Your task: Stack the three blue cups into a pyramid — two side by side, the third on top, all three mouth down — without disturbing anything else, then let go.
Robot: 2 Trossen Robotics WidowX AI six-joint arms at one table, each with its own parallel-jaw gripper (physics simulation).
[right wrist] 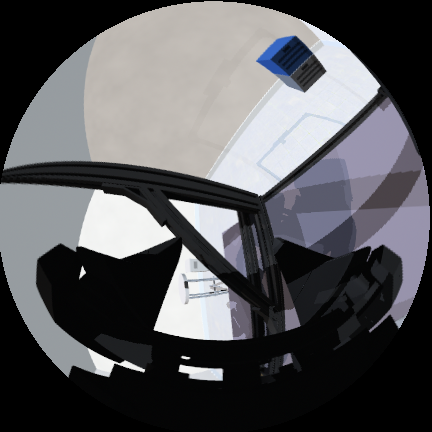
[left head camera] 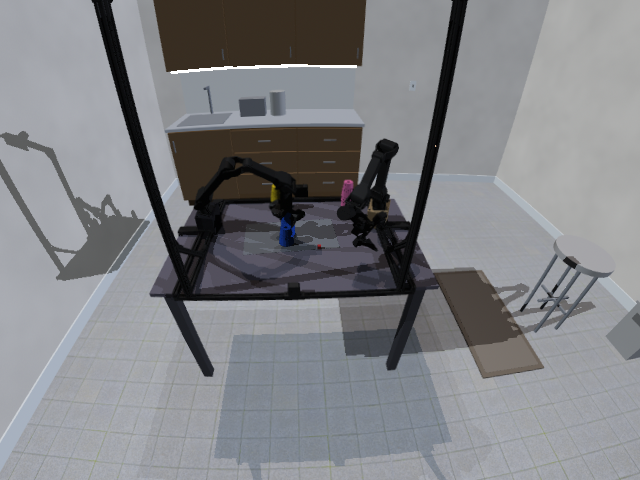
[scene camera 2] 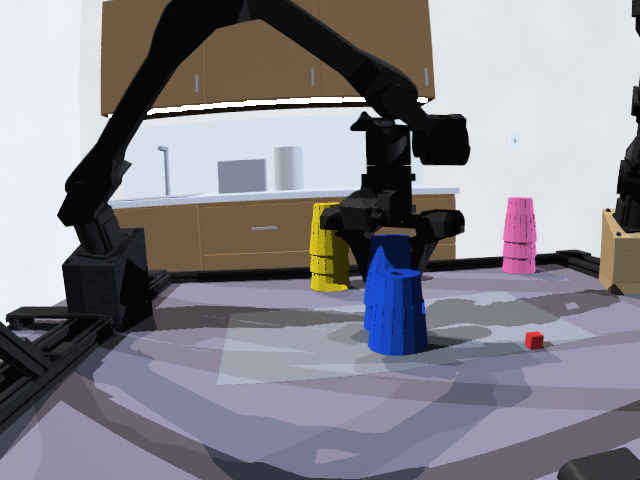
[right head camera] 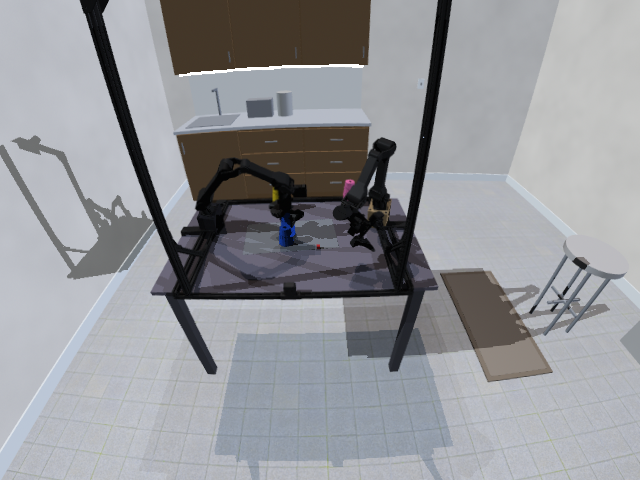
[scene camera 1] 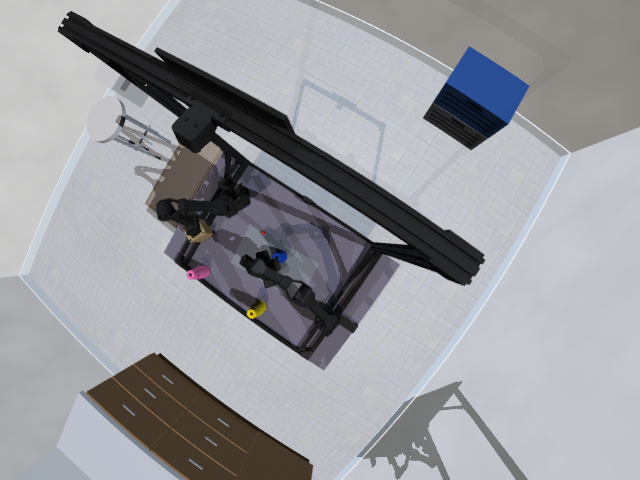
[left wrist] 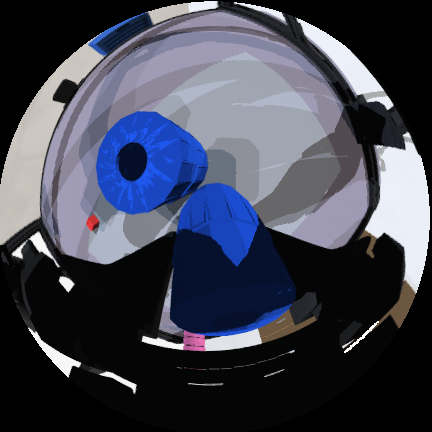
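Note:
A single blue cup stands mouth down on the pale sheet. Close behind it in scene camera 2, two blue cups stand nested, mouth down: the upper cup covers most of the lower cup. My left gripper points down, with a finger against each side of the nested pair, shut on the upper blue cup. Its fingertips are partly hidden in scene camera 2. My right gripper is open and empty, away from the cups.
A yellow cup stack and a pink cup stack stand near the table's back edge. A small red cube lies right of the blue cups in scene camera 2. A black frame surrounds the table.

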